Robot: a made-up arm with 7 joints.
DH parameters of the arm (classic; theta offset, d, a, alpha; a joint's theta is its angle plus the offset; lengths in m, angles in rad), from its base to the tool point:
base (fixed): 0 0 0 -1.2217
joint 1: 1.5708 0 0 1.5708
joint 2: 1.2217 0 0 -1.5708
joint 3: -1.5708 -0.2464 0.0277 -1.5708
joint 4: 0 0 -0.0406 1.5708
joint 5: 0 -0.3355 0 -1.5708
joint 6: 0 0 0 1.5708
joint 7: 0 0 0 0
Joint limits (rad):
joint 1: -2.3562..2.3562
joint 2: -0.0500..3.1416
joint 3: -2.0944..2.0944
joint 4: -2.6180..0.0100
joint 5: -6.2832..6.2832
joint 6: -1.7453..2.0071
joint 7: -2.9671..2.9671
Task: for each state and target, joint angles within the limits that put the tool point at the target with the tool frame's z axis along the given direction. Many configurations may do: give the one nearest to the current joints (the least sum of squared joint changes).
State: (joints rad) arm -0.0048 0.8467 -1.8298 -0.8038 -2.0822 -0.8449 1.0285
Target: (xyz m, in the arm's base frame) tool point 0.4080 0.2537 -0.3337 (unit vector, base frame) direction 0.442 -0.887 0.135
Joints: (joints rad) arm -0.8486 0.7335 -1.8718 -0.3468 -2.1972 -1.5149 1.0285
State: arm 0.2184 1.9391 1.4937 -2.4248 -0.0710 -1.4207 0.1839
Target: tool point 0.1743 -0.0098 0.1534 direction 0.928 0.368 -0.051
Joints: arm 0.4207 1.6013 1.1290 -2.6158 0.7790 -1.6999 0.1839
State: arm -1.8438 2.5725 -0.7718 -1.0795 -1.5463 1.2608 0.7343
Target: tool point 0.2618 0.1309 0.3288 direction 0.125 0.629 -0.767
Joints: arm -1.7292 1.8873 -0.9266 -1.6950 -1.9011 0.8881 0.7343
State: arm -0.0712 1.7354 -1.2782 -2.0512 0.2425 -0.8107 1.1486
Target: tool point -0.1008 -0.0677 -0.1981 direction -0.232 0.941 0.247
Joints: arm 0.5553 1.4200 -1.5696 -2.6159 0.5899 -0.2720 1.1486
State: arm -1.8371 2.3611 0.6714 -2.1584 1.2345 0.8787 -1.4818
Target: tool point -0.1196 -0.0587 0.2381 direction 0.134 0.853 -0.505
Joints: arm -1.5964 1.8076 0.4379 -2.4519 1.1006 0.3279 -1.4818
